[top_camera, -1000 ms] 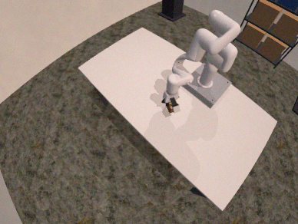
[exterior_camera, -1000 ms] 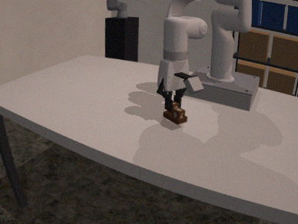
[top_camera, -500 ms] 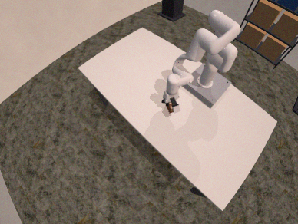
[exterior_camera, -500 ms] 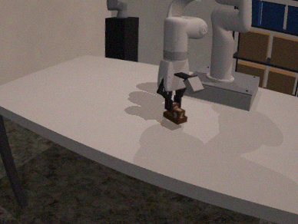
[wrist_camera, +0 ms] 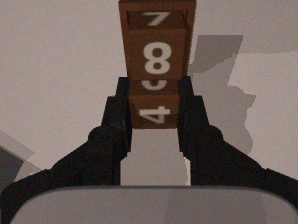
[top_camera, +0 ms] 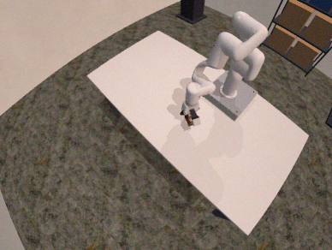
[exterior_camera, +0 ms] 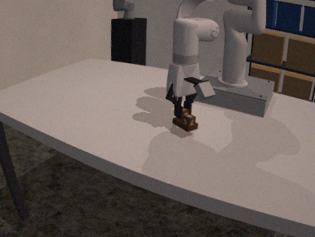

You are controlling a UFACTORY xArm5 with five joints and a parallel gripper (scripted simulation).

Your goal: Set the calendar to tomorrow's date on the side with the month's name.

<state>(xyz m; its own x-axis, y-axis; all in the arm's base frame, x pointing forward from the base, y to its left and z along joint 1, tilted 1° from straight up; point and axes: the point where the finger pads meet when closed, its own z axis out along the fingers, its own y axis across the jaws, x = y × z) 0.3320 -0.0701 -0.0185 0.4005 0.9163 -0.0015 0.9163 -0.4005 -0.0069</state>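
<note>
The tray is 10 mm ahead of my hand, 20 mm to the left of it and 40 mm below it. From my hand the other things lie so: brown wooden cube 10 mm below.
</note>
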